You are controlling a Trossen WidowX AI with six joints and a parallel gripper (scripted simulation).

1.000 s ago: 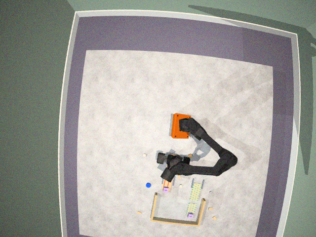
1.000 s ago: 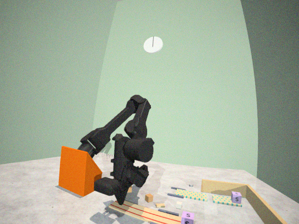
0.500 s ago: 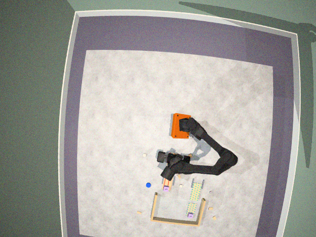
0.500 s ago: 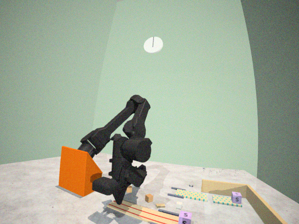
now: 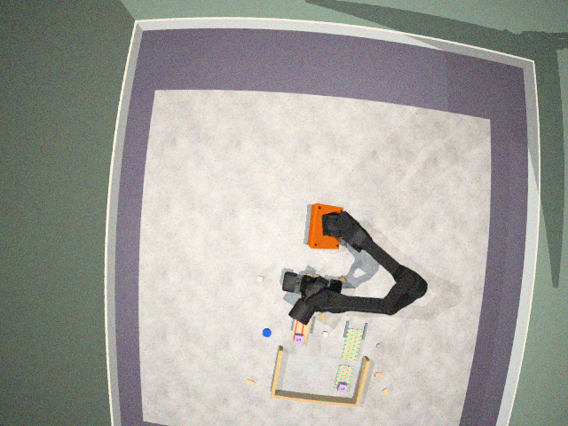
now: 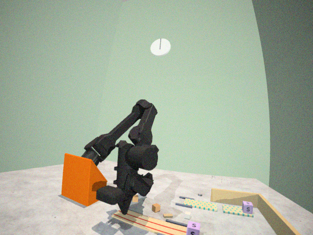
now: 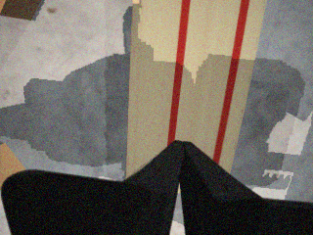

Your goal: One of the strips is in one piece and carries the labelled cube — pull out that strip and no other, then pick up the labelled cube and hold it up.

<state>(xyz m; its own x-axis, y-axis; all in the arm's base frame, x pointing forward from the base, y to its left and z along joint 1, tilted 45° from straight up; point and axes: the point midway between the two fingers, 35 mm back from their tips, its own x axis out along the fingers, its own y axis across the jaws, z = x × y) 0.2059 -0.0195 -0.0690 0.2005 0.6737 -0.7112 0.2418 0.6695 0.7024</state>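
The blue disc lies 170 mm ahead of my gripper tip and 160 mm to the right of it.
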